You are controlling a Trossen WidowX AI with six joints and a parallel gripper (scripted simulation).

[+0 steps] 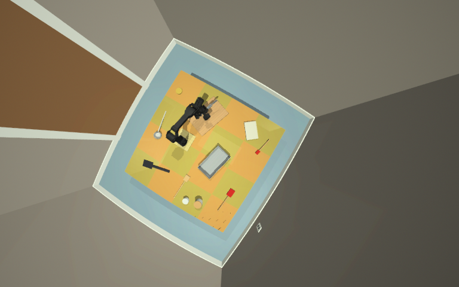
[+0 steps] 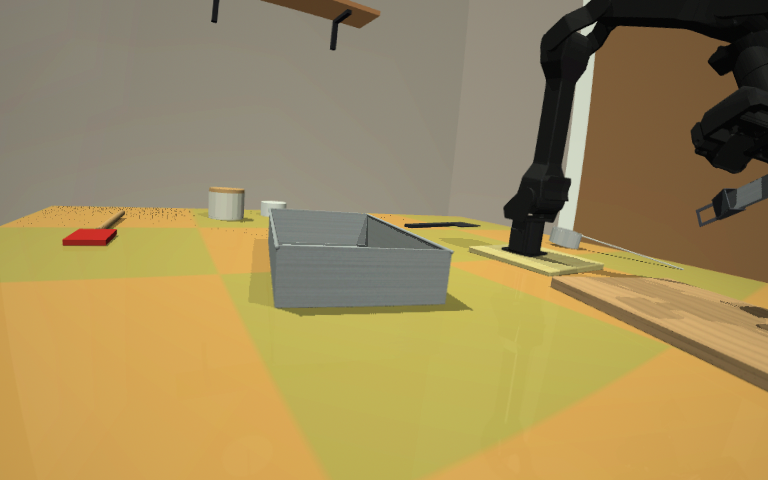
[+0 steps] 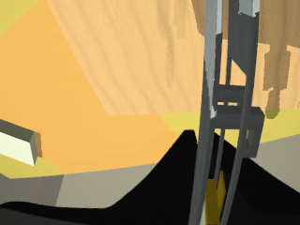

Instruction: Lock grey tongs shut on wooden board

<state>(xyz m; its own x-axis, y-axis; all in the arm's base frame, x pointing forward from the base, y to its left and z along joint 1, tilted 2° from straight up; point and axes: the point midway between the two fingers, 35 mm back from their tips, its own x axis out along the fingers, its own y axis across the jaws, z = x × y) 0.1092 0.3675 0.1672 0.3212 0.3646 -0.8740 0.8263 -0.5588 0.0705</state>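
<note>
The yellow lock piece is 30 mm above my gripper tip, 20 mm to the right of it and 20 mm behind it. Round my gripper tip: white block (450 mm ahead, 130 mm below, 20 mm to the left); wooden board (130 mm below, 30 mm to the right, 10 mm behind); thin tong arm (50 mm above, 10 mm to the left).
</note>
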